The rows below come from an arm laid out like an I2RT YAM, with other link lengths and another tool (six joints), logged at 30 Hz.
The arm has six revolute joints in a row. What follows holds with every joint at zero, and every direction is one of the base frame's. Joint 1 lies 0.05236 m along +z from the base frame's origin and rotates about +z. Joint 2 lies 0.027 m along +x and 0.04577 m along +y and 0.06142 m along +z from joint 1 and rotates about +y. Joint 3 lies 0.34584 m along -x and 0.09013 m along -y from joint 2 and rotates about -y. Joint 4 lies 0.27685 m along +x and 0.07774 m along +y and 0.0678 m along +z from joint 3 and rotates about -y. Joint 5 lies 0.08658 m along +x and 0.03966 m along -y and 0.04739 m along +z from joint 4 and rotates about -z. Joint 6 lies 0.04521 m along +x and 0.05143 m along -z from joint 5 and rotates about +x. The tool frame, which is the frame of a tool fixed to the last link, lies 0.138 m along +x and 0.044 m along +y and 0.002 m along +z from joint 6; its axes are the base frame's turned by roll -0.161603, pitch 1.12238 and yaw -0.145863 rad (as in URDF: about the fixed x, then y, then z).
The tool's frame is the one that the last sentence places.
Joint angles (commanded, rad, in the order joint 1, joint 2, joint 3, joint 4, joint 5, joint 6), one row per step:
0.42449 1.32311 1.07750 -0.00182 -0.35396 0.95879
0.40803 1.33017 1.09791 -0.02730 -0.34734 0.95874
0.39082 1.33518 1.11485 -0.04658 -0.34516 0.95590
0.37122 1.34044 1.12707 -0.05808 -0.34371 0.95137
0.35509 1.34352 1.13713 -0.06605 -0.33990 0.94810
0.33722 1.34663 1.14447 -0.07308 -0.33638 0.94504
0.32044 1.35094 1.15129 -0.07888 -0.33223 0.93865
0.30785 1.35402 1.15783 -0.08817 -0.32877 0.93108
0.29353 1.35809 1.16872 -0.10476 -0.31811 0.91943
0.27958 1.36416 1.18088 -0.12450 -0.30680 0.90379
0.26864 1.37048 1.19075 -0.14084 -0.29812 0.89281
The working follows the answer.
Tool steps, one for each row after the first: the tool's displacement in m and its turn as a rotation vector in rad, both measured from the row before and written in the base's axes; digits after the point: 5 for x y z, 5 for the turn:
0.00713 -0.00666 0.00121 -0.00646 0.01039 -0.02286
0.00596 -0.00676 0.00186 -0.00538 0.00466 -0.01862
0.00645 -0.00770 0.00114 -0.00529 0.00112 -0.01986
0.00524 -0.00691 0.00183 -0.00369 -0.00152 -0.01897
0.00546 -0.00775 0.00060 -0.00412 0.00041 -0.02048
0.00544 -0.00726 -0.00001 -0.00695 -0.00111 -0.01912
0.00377 -0.00556 -0.00048 -0.00850 0.00079 -0.01393
0.00495 -0.00723 -0.00070 -0.01481 0.00176 -0.02139
0.00517 -0.00702 -0.00186 -0.01935 0.00352 -0.02034
0.00437 -0.00549 -0.00221 -0.01476 0.00574 -0.01596

Tool pose at each row, in the base's axes (x y z in m, rotation vector in rad; rounded; the steps above come from the unrounded poses):
0.40285 0.26921 0.41834 0.41799 1.59336 1.06570
0.40998 0.26255 0.41955 0.43705 1.59724 1.04233
0.41594 0.25580 0.42142 0.45022 1.59695 1.02341
0.42239 0.24810 0.42256 0.46227 1.59290 1.00388
0.42764 0.24119 0.42439 0.47317 1.58603 0.98660
0.43310 0.23343 0.42499 0.48591 1.58040 0.96764
0.43854 0.22617 0.42499 0.49474 1.57500 0.94750
0.44232 0.22061 0.42451 0.49958 1.57381 0.92981
0.44727 0.21339 0.42381 0.50601 1.57303 0.90113
0.45244 0.20637 0.42195 0.50926 1.57574 0.86926
0.45680 0.20087 0.41974 0.51356 1.58025 0.84420

